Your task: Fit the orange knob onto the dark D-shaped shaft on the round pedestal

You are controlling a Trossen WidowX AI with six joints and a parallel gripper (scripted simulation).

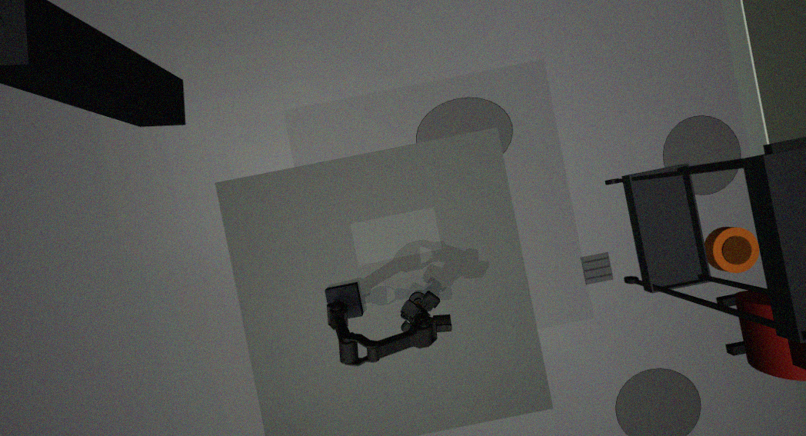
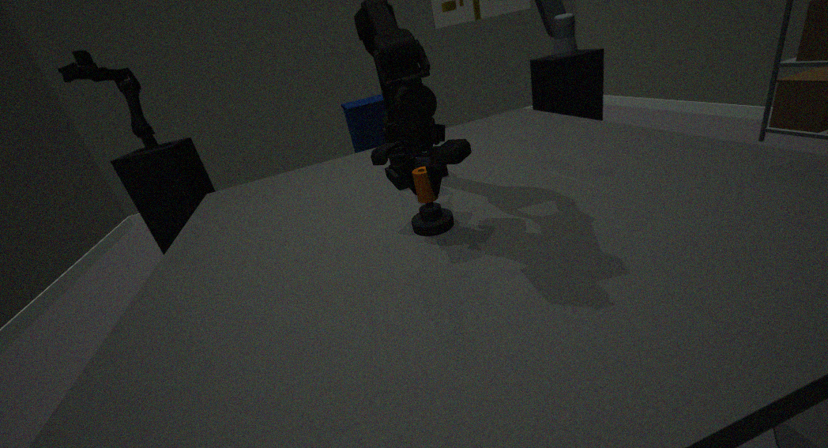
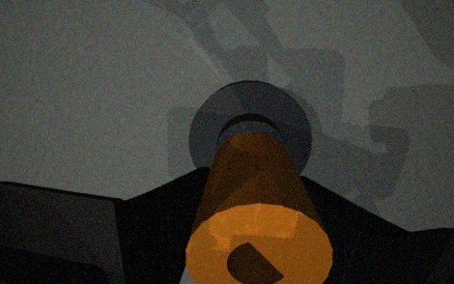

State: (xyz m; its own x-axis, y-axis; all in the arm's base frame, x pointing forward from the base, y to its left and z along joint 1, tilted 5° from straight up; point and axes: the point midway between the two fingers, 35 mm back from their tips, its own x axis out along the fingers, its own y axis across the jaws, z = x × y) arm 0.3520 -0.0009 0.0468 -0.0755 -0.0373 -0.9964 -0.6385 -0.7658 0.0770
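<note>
My gripper tip is 2 cm below the orange knob. Round my gripper tip: dark round pedestal (4 cm below).
</note>
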